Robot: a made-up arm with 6 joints.
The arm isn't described. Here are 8 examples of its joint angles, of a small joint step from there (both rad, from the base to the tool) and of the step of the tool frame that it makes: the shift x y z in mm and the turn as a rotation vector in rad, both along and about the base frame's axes.
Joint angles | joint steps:
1: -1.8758 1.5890 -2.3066 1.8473 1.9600 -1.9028 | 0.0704 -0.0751 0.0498 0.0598 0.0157 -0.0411
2: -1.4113 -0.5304 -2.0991 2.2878 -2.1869 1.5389 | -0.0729 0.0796 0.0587 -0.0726 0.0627 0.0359
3: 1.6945 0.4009 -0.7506 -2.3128 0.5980 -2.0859 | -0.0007 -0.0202 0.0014 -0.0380 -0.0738 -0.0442
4: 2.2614 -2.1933 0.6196 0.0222 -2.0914 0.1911 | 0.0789 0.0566 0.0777 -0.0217 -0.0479 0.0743
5: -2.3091 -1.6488 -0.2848 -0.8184 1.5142 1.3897 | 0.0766 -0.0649 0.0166 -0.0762 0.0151 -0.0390
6: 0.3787 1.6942 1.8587 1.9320 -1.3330 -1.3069 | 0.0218 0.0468 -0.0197 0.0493 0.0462 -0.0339
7: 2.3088 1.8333 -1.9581 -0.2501 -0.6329 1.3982 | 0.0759 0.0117 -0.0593 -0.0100 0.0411 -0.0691
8: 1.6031 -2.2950 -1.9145 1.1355 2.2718 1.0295 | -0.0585 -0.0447 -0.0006 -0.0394 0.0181 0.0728
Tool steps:
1: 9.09 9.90 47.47 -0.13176 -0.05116 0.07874
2: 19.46 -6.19 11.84 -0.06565 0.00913 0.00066
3: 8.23 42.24 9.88 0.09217 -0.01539 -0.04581
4: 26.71 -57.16 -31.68 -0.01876 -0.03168 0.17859
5: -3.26 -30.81 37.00 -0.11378 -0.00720 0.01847
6: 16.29 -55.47 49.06 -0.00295 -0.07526 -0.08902
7: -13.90 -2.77 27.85 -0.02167 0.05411 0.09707
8: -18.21 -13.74 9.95 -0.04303 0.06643 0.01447
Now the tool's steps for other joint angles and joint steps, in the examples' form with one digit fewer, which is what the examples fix.
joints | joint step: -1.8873 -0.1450 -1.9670 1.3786 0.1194 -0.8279 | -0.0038 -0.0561 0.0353 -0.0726 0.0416 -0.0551
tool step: 45.9 -9.3 51.5 -0.0467 -0.1650 0.0460
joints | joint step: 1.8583 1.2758 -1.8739 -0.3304 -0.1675 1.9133 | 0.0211 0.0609 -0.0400 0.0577 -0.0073 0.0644
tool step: -9.9 -39.9 -34.1 -0.1264 -0.0641 0.0888
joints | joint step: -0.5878 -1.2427 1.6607 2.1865 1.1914 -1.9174 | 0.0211 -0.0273 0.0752 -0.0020 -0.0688 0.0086
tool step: -18.9 25.3 -20.3 -0.0377 -0.0639 0.0519
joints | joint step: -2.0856 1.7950 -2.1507 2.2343 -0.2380 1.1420 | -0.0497 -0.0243 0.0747 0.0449 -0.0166 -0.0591
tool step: -37.4 -51.5 13.6 0.0731 -0.0489 0.0281
